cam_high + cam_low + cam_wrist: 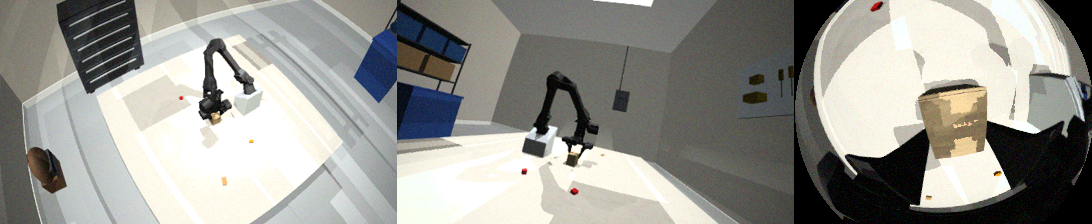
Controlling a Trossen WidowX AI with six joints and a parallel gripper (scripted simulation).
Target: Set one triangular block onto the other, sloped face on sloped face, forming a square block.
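The tan triangular block is 1 cm to the left of my gripper tip and 1 cm above it. Also, from my gripper tip: small yellow piece 24 cm to the left, 9 cm behind, 3 cm below.
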